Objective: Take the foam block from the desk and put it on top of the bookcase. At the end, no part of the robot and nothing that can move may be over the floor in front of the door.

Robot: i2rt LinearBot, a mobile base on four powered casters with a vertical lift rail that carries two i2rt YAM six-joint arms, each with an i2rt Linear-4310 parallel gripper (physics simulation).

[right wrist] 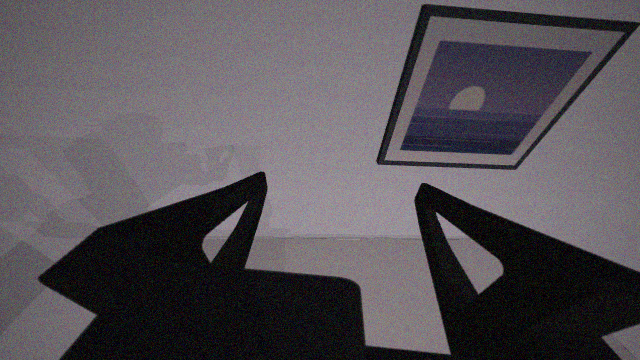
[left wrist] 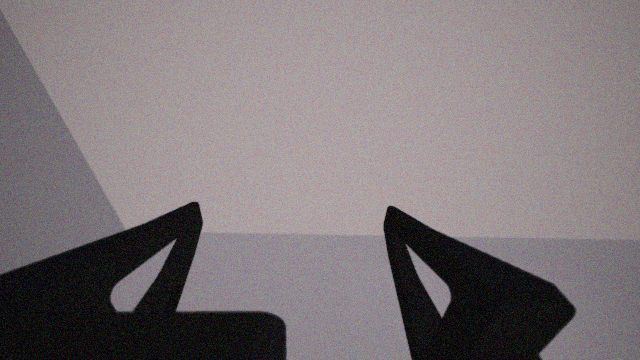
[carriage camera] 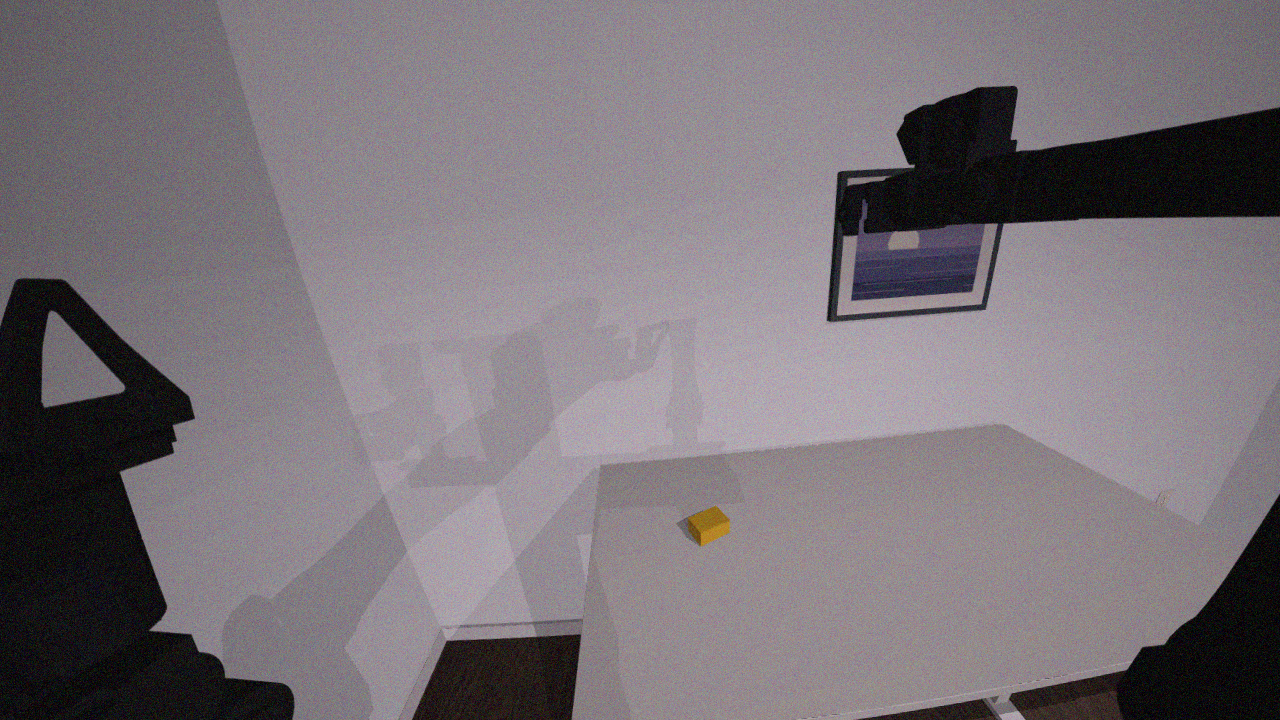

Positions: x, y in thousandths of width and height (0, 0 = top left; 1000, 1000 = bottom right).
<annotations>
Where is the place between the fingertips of my left gripper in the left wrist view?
At 462, 593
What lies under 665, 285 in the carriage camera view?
My right gripper.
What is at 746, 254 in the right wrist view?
A framed picture.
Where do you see a desk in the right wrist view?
At 624, 843
</annotations>
